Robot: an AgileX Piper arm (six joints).
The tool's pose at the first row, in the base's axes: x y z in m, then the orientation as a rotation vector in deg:
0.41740, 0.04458, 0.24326, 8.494, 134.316, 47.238
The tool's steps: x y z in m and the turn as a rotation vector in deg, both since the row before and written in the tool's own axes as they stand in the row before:
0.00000, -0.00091, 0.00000, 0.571, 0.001, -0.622
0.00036, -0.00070, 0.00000, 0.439, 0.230, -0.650
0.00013, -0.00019, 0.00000, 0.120, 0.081, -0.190
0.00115, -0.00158, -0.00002, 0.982, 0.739, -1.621
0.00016, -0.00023, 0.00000, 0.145, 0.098, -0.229
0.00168, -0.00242, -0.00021, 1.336, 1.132, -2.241
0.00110, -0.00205, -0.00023, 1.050, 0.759, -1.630
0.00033, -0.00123, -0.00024, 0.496, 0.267, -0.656
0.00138, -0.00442, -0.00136, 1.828, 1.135, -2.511
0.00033, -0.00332, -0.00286, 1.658, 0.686, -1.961
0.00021, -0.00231, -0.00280, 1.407, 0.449, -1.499
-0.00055, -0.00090, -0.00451, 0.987, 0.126, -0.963
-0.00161, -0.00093, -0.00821, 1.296, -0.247, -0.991
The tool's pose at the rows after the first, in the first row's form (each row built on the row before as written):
0.41749, 0.04385, 0.24272, 7.999, 134.501, 46.274
0.41728, 0.04339, 0.24212, 7.329, 134.835, 45.505
0.41720, 0.04327, 0.24194, 7.125, 134.941, 45.293
0.41645, 0.04229, 0.24042, 5.343, 135.853, 43.534
0.41635, 0.04214, 0.24021, 5.096, 135.975, 43.275
0.41519, 0.04043, 0.23810, 2.573, 137.268, 40.863
0.41446, 0.03879, 0.23660, 0.786, 138.134, 38.984
0.41424, 0.03767, 0.23599, 0.109, 138.460, 38.129
0.41304, 0.03340, 0.23408, -2.554, 139.735, 34.935
0.41174, 0.02922, 0.23452, -4.481, 140.537, 32.112
0.41044, 0.02599, 0.23555, -5.874, 141.070, 29.763
0.40855, 0.02338, 0.23888, -6.688, 141.252, 28.136
0.40546, 0.01940, 0.24562, -7.306, 141.112, 26.094

